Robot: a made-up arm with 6 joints.
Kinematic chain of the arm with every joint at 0, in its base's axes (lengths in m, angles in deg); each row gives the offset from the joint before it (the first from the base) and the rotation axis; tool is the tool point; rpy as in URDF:
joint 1: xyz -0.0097 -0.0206 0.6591 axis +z
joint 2: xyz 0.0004 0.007 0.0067 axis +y
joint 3: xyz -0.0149 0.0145 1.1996 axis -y
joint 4: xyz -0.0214 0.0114 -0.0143 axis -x
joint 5: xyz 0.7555 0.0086 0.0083 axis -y
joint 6: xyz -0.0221 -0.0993 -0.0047 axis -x
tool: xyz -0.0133 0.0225 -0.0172 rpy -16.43 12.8 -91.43
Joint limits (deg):
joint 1: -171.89..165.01
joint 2: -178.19..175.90
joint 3: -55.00..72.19
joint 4: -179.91..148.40
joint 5: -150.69..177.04
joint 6: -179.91..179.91
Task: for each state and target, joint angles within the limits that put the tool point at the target. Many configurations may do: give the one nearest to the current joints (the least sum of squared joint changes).
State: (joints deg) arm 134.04 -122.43 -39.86 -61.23 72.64 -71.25
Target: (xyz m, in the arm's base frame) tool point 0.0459 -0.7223 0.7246
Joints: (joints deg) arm 96.59 -117.53 -50.17 -65.05 74.12 -70.49
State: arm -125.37 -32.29 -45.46 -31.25 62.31 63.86
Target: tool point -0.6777 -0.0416 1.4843
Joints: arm -171.89 1.78 -25.21 1.14 64.09 84.46
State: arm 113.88 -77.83 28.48 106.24 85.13 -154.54
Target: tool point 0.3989 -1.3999 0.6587
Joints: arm 108.07 -119.29 -2.63 106.79 82.83 -152.58
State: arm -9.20 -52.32 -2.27 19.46 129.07 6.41
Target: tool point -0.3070 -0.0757 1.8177
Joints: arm 3.72 -51.75 -18.99 17.29 127.63 6.56
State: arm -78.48 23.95 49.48 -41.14 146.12 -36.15
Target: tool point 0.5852 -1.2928 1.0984
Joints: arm -64.68 42.15 9.47 -43.60 144.32 -37.58
